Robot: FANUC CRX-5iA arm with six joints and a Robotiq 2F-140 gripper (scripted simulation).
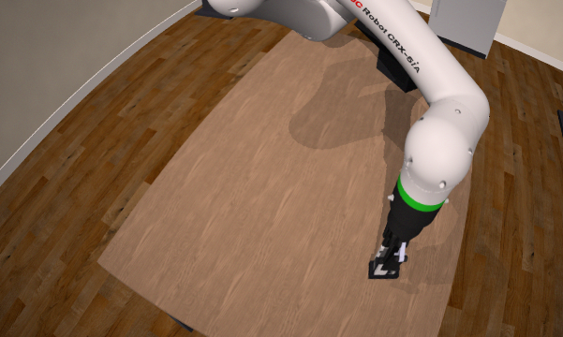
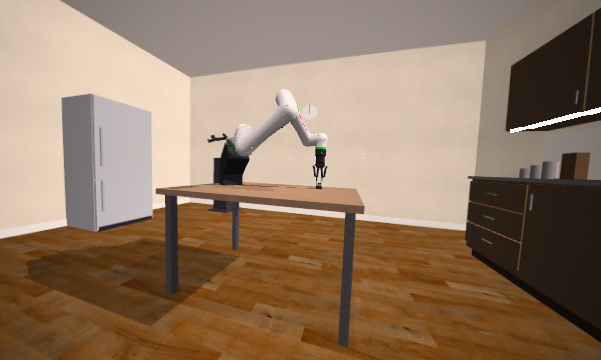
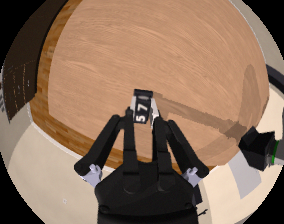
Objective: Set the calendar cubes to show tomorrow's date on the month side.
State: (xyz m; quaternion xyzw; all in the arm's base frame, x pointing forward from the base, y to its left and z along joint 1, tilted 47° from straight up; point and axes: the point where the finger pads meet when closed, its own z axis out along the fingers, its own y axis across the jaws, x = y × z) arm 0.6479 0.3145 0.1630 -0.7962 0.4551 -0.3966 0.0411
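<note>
Right now the black tray is 5 cm below my hand, 2 cm to the left of it and 1 cm behind it.
</note>
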